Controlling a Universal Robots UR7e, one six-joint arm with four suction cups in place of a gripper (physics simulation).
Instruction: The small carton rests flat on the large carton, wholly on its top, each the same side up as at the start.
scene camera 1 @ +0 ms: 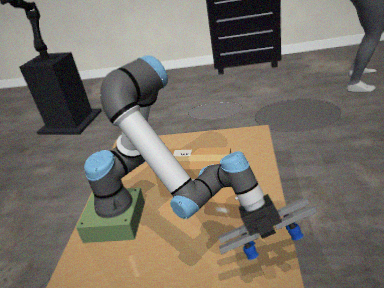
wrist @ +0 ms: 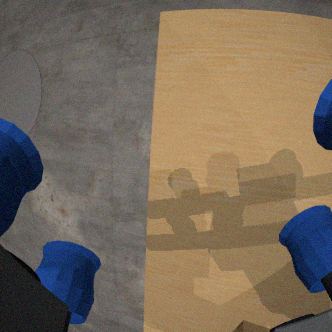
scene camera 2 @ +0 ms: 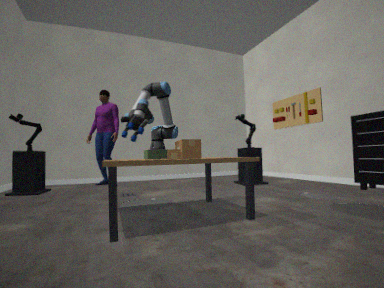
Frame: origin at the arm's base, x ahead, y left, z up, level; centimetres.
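Seen in the pictures: hand at its tool point: [scene camera 1: 272,241] [wrist: 185,204] [scene camera 2: 131,134]; arm's base at its link origin: [scene camera 1: 114,204] [scene camera 2: 157,149].
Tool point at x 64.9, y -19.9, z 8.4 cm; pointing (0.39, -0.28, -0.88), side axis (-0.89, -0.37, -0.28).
Note:
Pixels of each thing's top centre, then the offset from my tool point to it.
- large carton at its top centre: [scene camera 1: 192,158] [scene camera 2: 187,140] dx -36.4, dy +43.9, dz -1.7 cm
- small carton at its top centre: [scene camera 1: 224,194] [scene camera 2: 173,149] dx -21.1, dy +30.4, dz -9.7 cm
The large carton [scene camera 1: 210,151] [scene camera 2: 189,149] stands on the table, with a white label on top; the arm hides much of it in scene camera 1. The small carton [scene camera 1: 221,210] [scene camera 2: 173,154] [wrist: 247,326] stands lower beside it on the table; the wrist hides most of it in scene camera 1, where its pale label shows, and a corner shows at the bottom edge of the wrist view. My gripper [scene camera 1: 273,240] [scene camera 2: 132,134] [wrist: 180,200] is open, its blue suction cups holding nothing. It hangs tilted above the table's edge, away from both cartons.
The wooden table [scene camera 1: 250,137] [scene camera 2: 225,160] [wrist: 225,75] carries the arm's green base block [scene camera 1: 107,230] [scene camera 2: 154,154]. Dark pedestals with small arms, a black drawer cabinet [scene camera 1: 245,37] [scene camera 2: 370,147] and a person [scene camera 1: 369,45] stand beyond the table.

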